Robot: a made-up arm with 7 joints. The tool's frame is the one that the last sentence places. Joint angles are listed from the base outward.
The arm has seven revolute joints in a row. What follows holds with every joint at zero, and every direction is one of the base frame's.
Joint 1 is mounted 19.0 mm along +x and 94.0 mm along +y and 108.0 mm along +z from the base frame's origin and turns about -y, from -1.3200 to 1.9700 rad.
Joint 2 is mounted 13.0 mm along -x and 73.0 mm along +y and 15.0 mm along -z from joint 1 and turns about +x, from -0.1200 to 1.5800 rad.
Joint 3 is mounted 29.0 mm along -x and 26.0 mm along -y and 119.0 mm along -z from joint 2 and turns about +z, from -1.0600 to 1.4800 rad.
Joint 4 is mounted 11.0 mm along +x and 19.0 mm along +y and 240.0 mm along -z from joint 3 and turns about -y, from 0.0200 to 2.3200 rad.
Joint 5 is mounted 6.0 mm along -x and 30.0 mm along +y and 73.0 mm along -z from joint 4 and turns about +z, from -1.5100 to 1.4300 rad.
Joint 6 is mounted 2.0 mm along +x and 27.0 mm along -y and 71.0 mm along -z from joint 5 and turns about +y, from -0.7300 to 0.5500 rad.
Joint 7 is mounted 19.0 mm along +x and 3.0 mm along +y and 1.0 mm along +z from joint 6 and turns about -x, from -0.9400 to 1.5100 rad.
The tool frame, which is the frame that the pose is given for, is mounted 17.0 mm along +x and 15.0 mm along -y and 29.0 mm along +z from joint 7; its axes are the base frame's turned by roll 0.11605, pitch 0.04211 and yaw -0.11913 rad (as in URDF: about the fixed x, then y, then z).
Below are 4 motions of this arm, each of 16 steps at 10 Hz.
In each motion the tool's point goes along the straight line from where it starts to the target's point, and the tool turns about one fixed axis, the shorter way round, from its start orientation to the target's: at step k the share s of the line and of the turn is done. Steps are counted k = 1, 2, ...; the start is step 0. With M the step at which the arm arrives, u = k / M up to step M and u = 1 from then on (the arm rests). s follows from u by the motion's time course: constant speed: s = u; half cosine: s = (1 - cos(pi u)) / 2; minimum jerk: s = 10 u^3 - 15 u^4 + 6 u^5.
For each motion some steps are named. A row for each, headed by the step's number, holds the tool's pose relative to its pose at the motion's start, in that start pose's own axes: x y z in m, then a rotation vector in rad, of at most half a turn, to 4 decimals.
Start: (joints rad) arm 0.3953 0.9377 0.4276 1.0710 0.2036 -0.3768 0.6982
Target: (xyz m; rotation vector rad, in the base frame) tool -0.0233 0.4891 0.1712 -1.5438 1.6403 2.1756
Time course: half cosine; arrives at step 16
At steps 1, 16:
1: 0.0019 0.0018 0.0007 -0.0026 -0.0083 -0.0120
16: 0.1989 0.1868 0.0778 -0.2688 -0.8655 -1.2521

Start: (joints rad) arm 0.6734 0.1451 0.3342 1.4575 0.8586 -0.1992 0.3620
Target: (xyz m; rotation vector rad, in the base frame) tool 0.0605 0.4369 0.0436 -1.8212 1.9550 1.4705
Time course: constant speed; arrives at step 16
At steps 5, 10, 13, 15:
5: 0.0965 0.0012 -0.0134 -0.3310 -0.2032 -0.6410
10: 0.1930 0.0023 -0.0268 -0.6620 -0.4063 -1.2819
13: 0.2509 0.0030 -0.0349 -0.8606 -0.5282 -1.6665
15: 0.2895 0.0035 -0.0402 -0.9930 -0.6095 -1.9229

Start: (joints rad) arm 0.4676 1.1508 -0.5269 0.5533 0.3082 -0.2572 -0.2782
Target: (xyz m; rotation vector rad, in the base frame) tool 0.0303 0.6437 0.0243 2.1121 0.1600 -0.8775
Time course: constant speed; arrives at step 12
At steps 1, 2, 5, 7, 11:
1: -0.0096 0.0153 0.0012 0.0240 0.0181 -0.1031
2: -0.0191 0.0306 0.0024 0.0479 0.0362 -0.2063
5: -0.0478 0.0765 0.0059 0.1198 0.0904 -0.5157
7: -0.0670 0.1071 0.0082 0.1677 0.1265 -0.7219
11: -0.1052 0.1683 0.0129 0.2636 0.1988 -1.1345

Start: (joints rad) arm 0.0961 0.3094 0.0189 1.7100 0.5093 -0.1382 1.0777
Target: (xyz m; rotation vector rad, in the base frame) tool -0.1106 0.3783 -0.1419 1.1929 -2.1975 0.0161
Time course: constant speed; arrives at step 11
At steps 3, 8, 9, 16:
3: 0.0418 -0.0314 0.0442 0.3693 0.0170 -0.2881
8: 0.1114 -0.0837 0.1178 0.9848 0.0454 -0.7683
9: 0.1253 -0.0942 0.1326 1.1078 0.0511 -0.8643
16: 0.1532 -0.1151 0.1620 1.3540 0.0624 -1.0564

